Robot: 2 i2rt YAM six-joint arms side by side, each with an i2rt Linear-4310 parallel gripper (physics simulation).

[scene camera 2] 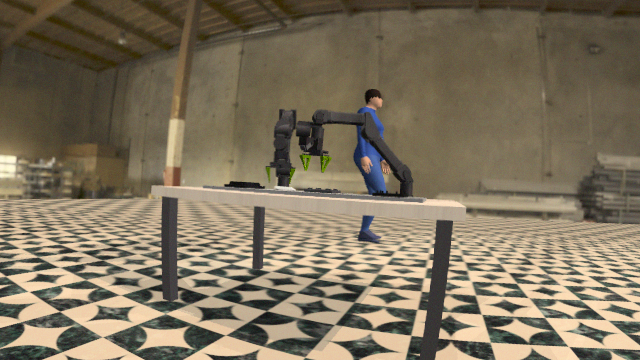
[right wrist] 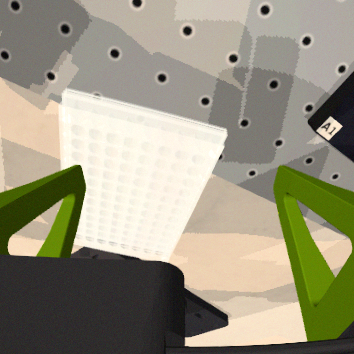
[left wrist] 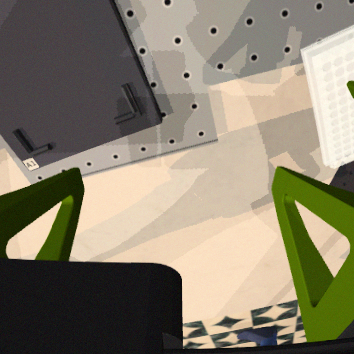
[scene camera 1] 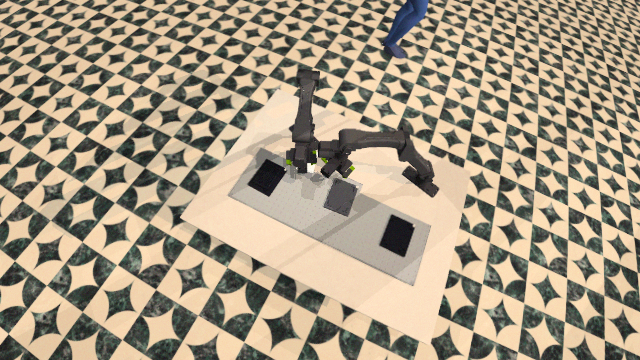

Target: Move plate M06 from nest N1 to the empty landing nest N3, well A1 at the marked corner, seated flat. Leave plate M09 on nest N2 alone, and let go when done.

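Observation:
A white well plate lies at the pegboard's back edge, partly over the bare table, apart from the nests. Its label cannot be read. The middle nest is dark, with corner brackets and an A1 mark. Dark rectangles lie at the picture's left and right; which is N1, N2 or N3 cannot be told. My right gripper is open above the white plate. My left gripper is open and higher, behind the middle nest.
The grey pegboard lies on the pale table. The two arms' wrists are close together behind the pegboard. A person in blue stands beyond the table.

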